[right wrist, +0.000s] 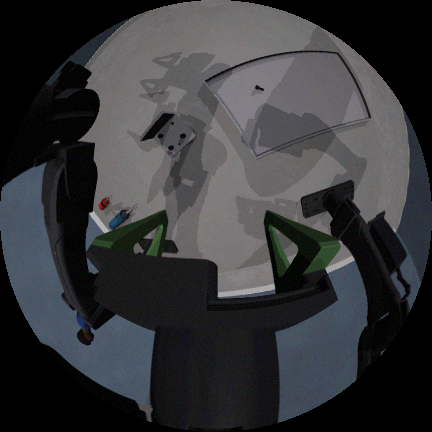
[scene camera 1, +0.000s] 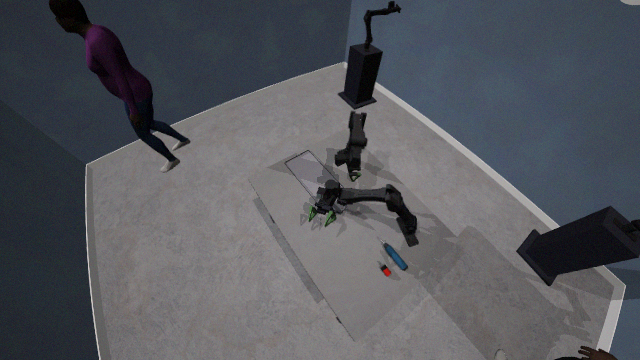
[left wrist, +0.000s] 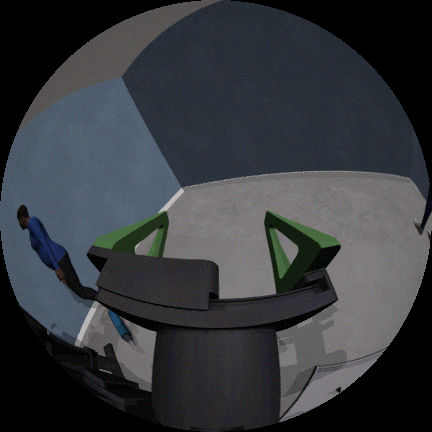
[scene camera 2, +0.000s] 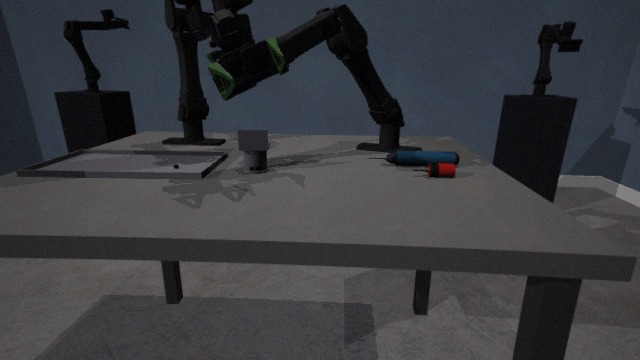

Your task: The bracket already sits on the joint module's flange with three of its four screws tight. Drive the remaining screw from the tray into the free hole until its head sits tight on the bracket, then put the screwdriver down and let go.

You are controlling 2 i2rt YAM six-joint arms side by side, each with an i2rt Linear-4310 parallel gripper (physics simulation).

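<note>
The L-shaped bracket [scene camera 2: 253, 140] [right wrist: 173, 134] sits on the joint module [scene camera 2: 256, 162]; in the right wrist view its plate shows three larger dark spots and a smaller one beside the upright wall. A small black screw [scene camera 2: 176, 166] [left wrist: 339, 389] [right wrist: 259, 88] lies in the shallow tray [scene camera 1: 304, 167] [scene camera 2: 145, 175] [right wrist: 320, 75]. A blue screwdriver [scene camera 1: 396, 256] [scene camera 2: 426, 158] [left wrist: 119, 324] [right wrist: 118, 219] lies on the table. My left gripper [scene camera 1: 319, 220] [left wrist: 216, 215] is open and empty, above the table near the module. My right gripper [scene camera 1: 354, 176] [right wrist: 215, 215] is open and empty, high above the table.
A red-handled tool [scene camera 1: 386, 271] [scene camera 2: 442, 170] [right wrist: 103, 203] lies beside the blue screwdriver. The left arm reaches across the middle of the table [scene camera 2: 320, 250]. Dark pedestals [scene camera 1: 363, 72] [scene camera 2: 532, 135] with other arms stand beyond it. A person in purple [scene camera 1: 117, 65] is at the upper left.
</note>
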